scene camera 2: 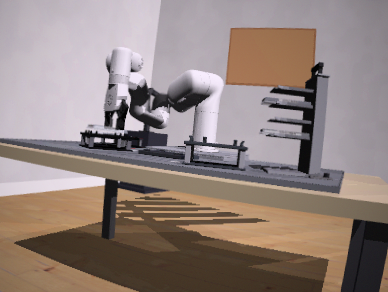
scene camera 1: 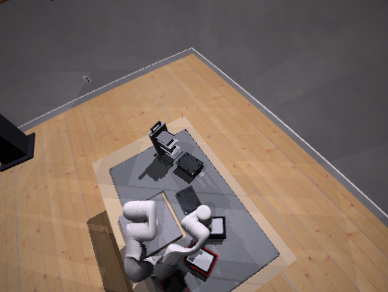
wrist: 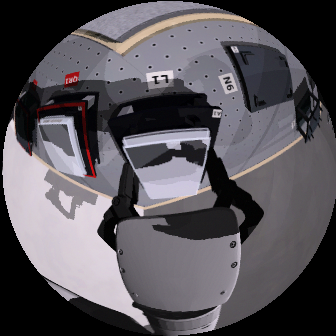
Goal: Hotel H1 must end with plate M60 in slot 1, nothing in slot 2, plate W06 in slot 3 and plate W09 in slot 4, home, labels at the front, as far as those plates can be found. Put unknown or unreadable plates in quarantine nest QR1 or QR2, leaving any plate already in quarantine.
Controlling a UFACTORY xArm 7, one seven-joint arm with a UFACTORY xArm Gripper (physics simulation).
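Frame: origin at the arm's base, x ahead, y left, z up, level; centimetres.
Where they show: gripper, fingertip midpoint: (scene camera 2: 113, 129) (wrist: 168, 161); arm's base at its link origin: (scene camera 2: 202, 150).
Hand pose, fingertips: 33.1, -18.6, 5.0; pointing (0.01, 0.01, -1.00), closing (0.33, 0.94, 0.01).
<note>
Things, the pixels of their top centre, and the offset from my fingertips, as dx, dy, dz.
- pale grey plate at its top centre: (wrist: 170, 181) (scene camera 2: 107, 125) (scene camera 1: 211, 225) +2.4, -1.1, +1.1
- second red-rimmed nest at its top centre: (scene camera 2: 121, 135) (scene camera 1: 175, 290) -29.8, -22.7, -2.4
- Dark flat nest N6 at its top centre: (wrist: 276, 78) (scene camera 2: 169, 151) (scene camera 1: 188, 198) -3.4, +22.5, -5.2
My gripper (wrist: 168, 161) (scene camera 2: 114, 123) is shut on a pale grey plate (wrist: 166, 141) (scene camera 2: 98, 127) (scene camera 1: 218, 226), with one finger on each long side. It holds the plate level, low over the black nest marked L1 (wrist: 162, 108) (scene camera 2: 106, 137). I cannot read the plate's label. In scene camera 1 the arm's wrist hides the fingers. Hotel H1 (scene camera 1: 157, 134) (scene camera 2: 318, 121) stands at the far end of the table, and pale plates show on its shelves (scene camera 2: 285, 102). Red-rimmed quarantine nest QR1 (wrist: 90, 147) (scene camera 1: 213, 255) holds a plate (wrist: 61, 147) (scene camera 1: 201, 259). A second red-rimmed nest (scene camera 1: 174, 282) lies beside it.
Dark flat nest N6 (wrist: 263, 75) (scene camera 1: 188, 200) lies between L1 and the hotel. A raised black stand (scene camera 1: 190, 165) (scene camera 2: 216, 145) (wrist: 309, 115) is nearer the hotel. The arm's base (scene camera 1: 138, 229) stands on a grey slab left of L1. The table edge (wrist: 266, 158) runs close behind the gripper.
</note>
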